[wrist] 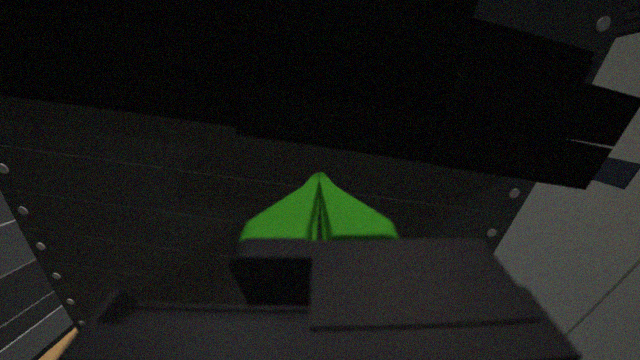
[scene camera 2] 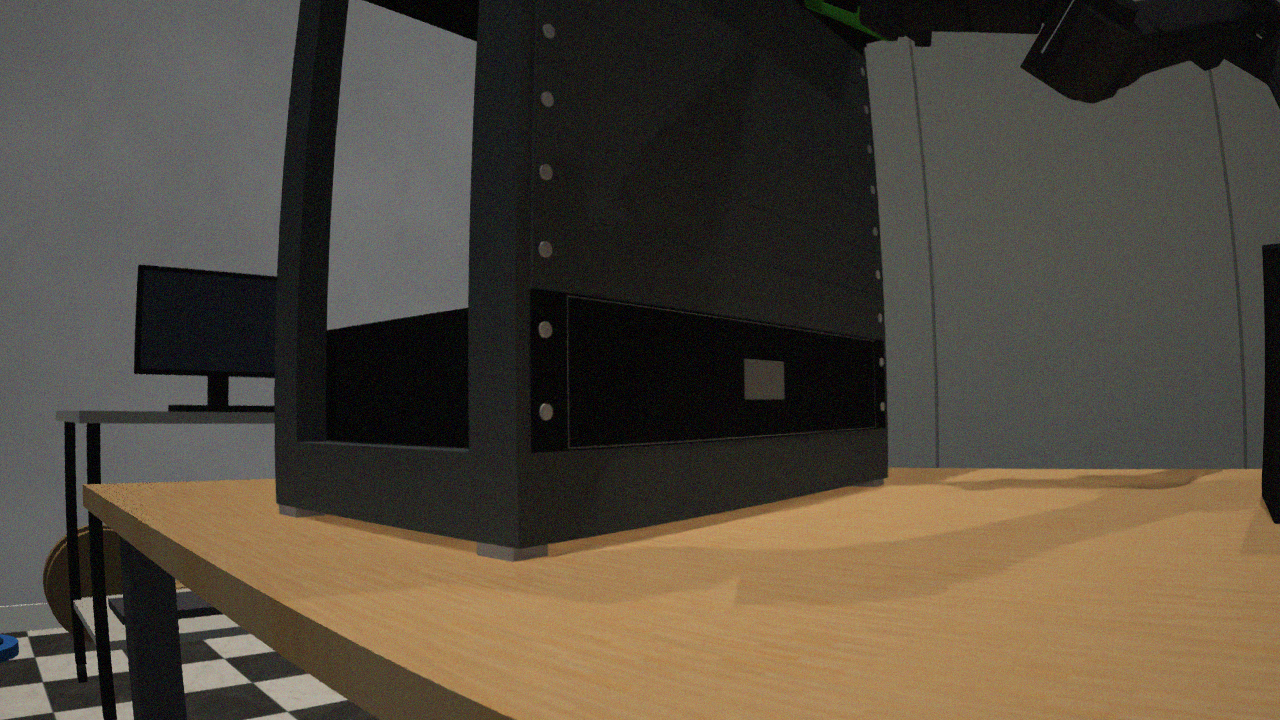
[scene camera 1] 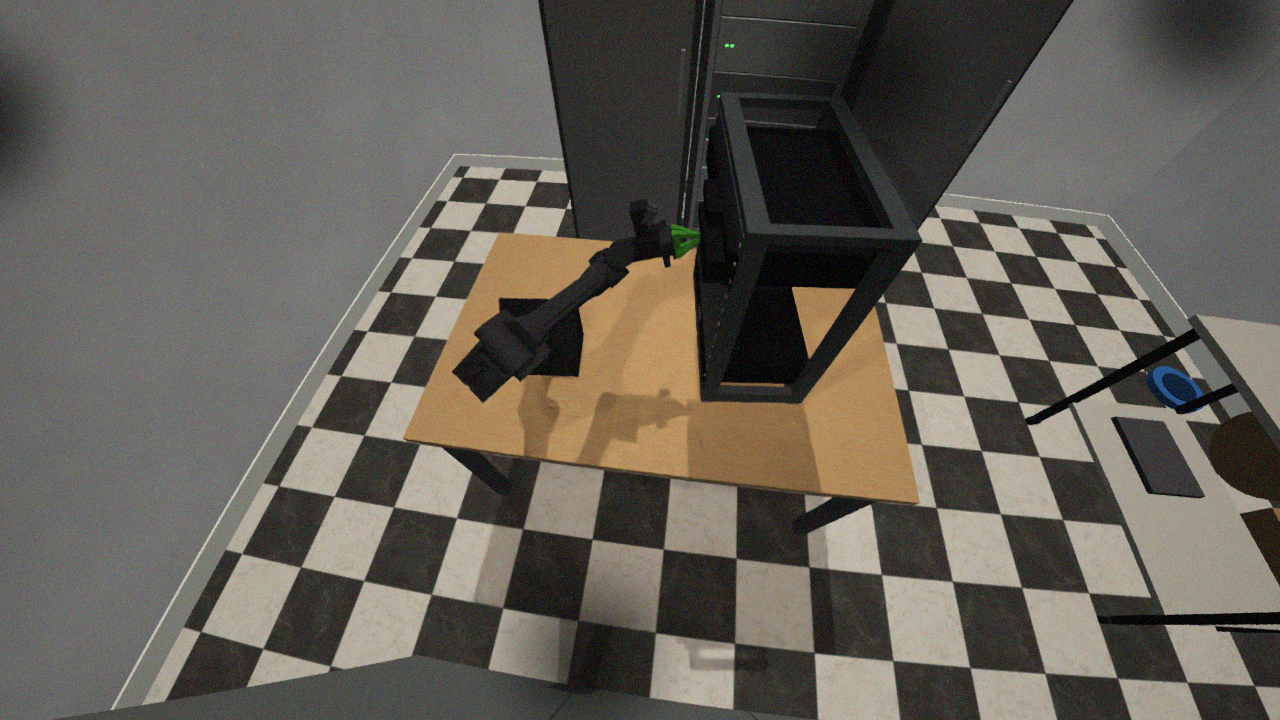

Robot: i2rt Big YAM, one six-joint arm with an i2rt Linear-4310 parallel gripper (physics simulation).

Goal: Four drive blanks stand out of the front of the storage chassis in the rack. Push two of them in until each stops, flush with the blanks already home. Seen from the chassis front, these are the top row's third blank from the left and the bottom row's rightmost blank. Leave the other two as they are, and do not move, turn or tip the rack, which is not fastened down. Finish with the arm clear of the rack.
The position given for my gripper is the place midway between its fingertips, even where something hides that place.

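Observation:
A dark rack (scene camera 2: 676,309) is visible; the wrist view shows the rack (wrist: 143,143), and so does scene camera 1, the rack (scene camera 1: 783,208). My gripper (scene camera 1: 705,236) is visible too.

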